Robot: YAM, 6 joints.
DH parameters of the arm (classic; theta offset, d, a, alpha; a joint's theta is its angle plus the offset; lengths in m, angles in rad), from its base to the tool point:
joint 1: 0 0.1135 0.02 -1.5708
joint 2: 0 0 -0.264 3.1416
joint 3: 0.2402 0 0.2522 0
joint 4: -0.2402 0 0.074 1.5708
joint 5: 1.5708 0 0 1.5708
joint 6: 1.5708 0.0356 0 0
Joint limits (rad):
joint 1: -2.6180..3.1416
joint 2: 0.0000..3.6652
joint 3: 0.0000..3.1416
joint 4: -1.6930..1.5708
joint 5: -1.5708..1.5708
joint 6: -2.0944..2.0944
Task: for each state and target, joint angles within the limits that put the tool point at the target. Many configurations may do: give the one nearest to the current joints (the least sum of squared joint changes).
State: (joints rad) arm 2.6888 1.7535 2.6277 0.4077 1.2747 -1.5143
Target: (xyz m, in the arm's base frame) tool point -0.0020 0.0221 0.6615
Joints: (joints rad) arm 2.8791 0.9818 1.9450 0.1684 0.6248 -1.5143
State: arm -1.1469 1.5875 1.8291 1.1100 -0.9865 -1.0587
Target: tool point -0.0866 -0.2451 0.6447
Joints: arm -2.0045 1.7178 2.2241 0.9136 -0.7557 -1.0587
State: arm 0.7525 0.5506 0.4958 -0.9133 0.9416 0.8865
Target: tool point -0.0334 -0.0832 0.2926
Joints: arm 0.8319 0.0000 0.9696 -1.6452 1.0766 0.8865
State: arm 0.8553 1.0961 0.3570 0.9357 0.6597 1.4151
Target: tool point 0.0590 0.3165 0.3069
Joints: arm 1.4445 1.4526 0.8135 0.9228 0.5516 1.4151
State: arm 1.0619 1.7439 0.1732 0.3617 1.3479 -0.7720
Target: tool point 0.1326 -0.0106 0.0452
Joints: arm 0.1867 1.7658 0.1026 0.3444 1.3904 -0.7720
